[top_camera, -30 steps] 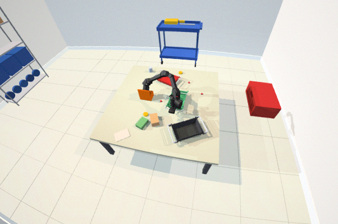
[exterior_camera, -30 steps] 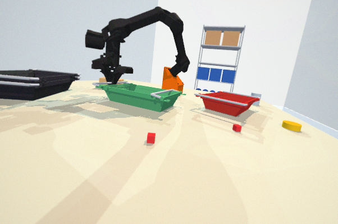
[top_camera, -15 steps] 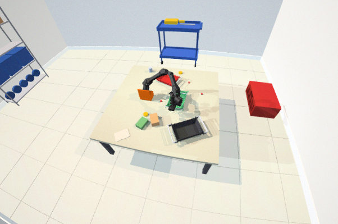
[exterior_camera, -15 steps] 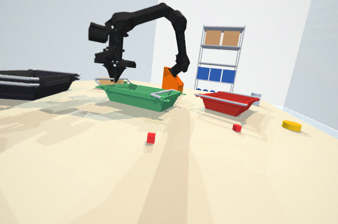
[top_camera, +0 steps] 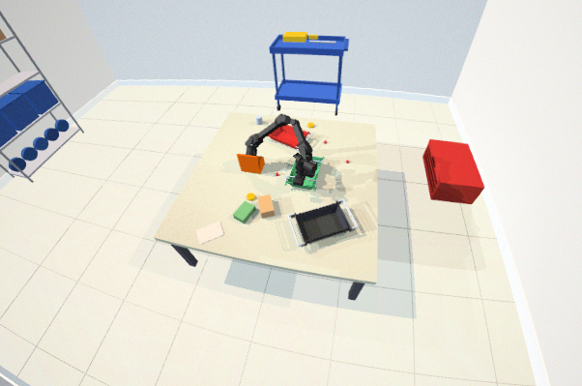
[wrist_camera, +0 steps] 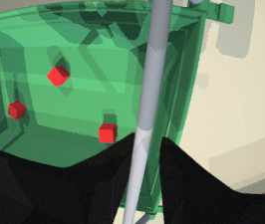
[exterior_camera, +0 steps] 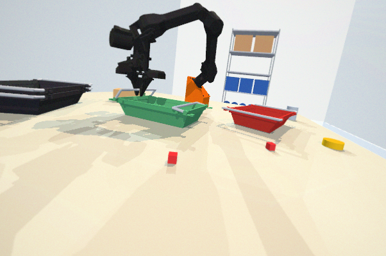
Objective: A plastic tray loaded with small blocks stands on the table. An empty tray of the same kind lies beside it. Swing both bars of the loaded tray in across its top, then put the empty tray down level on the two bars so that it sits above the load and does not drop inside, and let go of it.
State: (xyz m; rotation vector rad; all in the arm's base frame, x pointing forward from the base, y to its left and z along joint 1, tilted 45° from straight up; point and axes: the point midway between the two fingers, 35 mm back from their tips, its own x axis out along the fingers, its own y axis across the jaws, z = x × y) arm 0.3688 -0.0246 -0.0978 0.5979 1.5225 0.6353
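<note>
Now: gripper tip 220 mm past the red tray, 450 mm to the right of it and 20 mm above it. Round my gripper tip: peach block: 170 mm behind, 210 mm to the right, 30 mm below; then green block: 290 mm behind, 280 mm to the right, 40 mm below; then pale card: 440 mm behind, 460 mm to the right, 60 mm below.
</note>
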